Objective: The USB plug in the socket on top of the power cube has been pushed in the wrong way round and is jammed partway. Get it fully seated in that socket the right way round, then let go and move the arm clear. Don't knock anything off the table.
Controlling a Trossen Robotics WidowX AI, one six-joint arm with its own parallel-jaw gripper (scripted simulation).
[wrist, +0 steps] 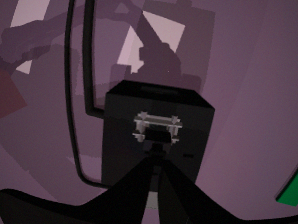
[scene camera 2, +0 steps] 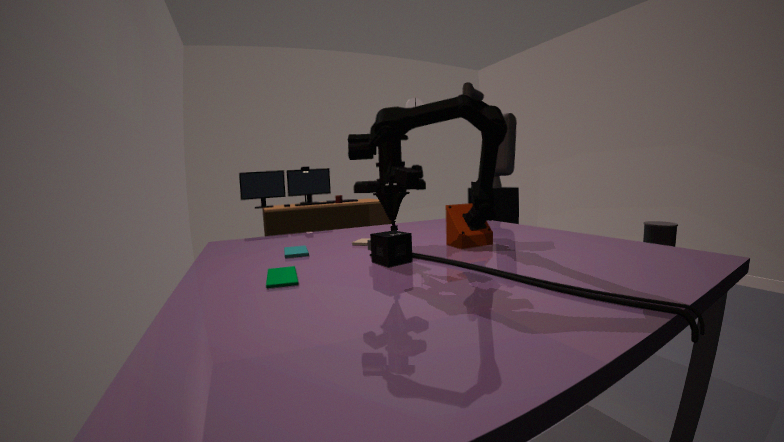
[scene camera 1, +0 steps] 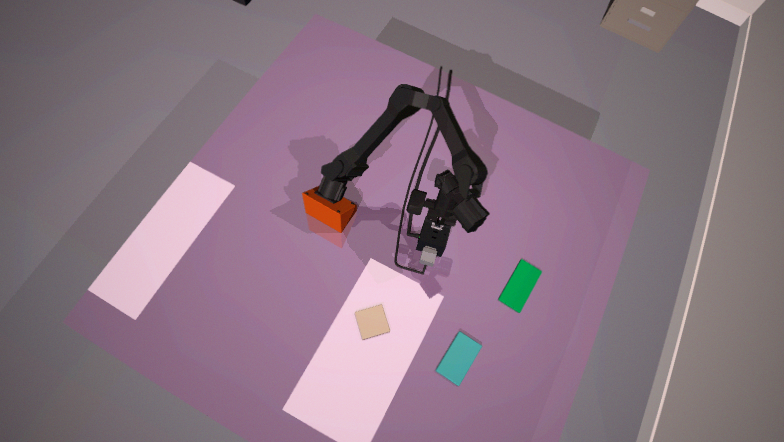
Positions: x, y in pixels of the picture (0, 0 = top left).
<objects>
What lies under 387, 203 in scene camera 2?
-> My gripper.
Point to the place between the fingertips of my gripper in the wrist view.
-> At 155, 165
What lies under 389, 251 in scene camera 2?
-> A black power cube.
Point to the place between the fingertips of my gripper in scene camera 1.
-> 438, 223
</objects>
